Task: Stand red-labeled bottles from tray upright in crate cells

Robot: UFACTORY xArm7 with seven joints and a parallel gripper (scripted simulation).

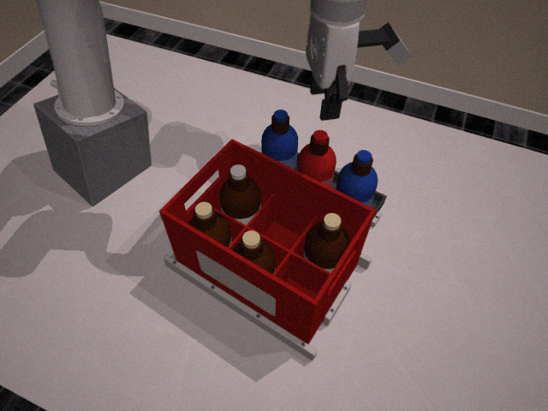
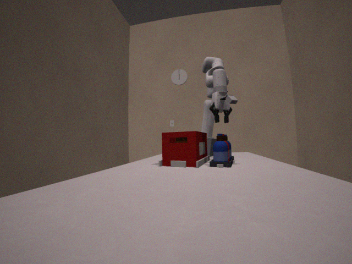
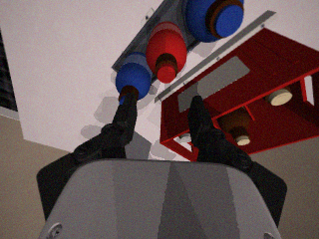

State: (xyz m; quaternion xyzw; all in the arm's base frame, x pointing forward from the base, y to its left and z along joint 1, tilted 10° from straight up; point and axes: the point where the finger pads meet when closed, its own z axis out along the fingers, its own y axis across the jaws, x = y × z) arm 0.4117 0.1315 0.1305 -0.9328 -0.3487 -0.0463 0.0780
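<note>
My hand is 16 cm above the red-labeled bottle. From my hand the other things lie so: red crate (1 cm ahead, 20 cm to the right, 16 cm below); dark tray (23 cm below).
</note>
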